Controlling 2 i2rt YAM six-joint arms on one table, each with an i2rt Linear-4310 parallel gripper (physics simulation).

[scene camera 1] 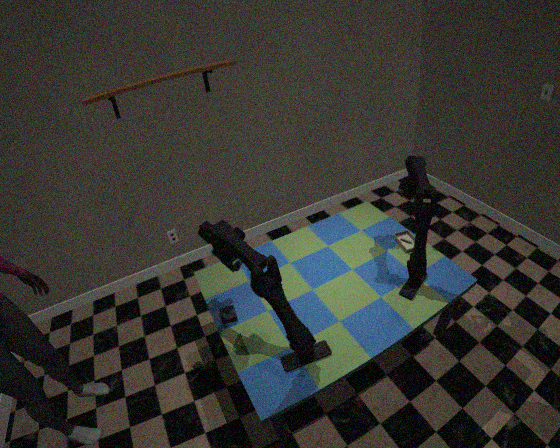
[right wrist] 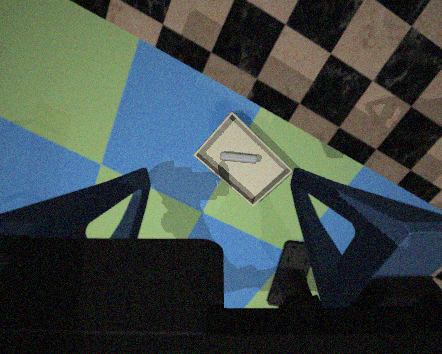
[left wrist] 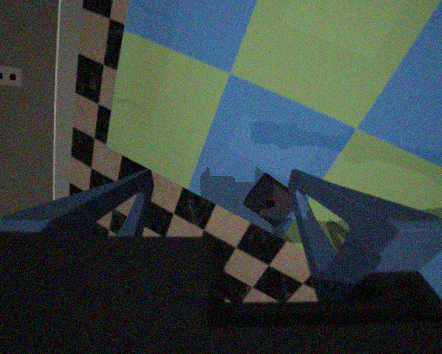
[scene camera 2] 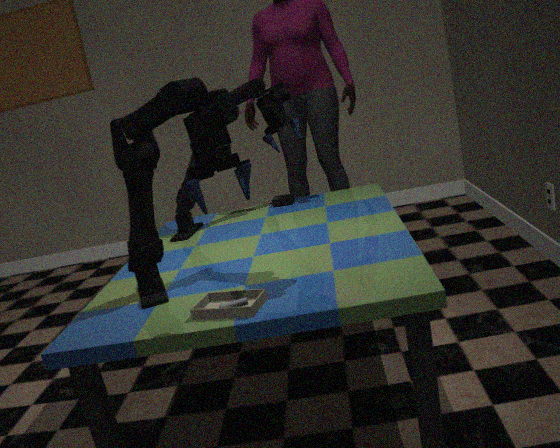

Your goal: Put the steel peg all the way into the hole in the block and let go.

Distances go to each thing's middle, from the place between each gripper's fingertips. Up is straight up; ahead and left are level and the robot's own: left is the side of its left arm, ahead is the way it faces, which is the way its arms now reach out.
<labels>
I see the shallow tray (scene camera 2: 208, 307) 210 mm behind my left hand, 930 mm to the right of it and 220 mm below it.
Now: the shallow tray 5 cm behind my right hand, 4 cm to the left of it and 23 cm below it.
</labels>
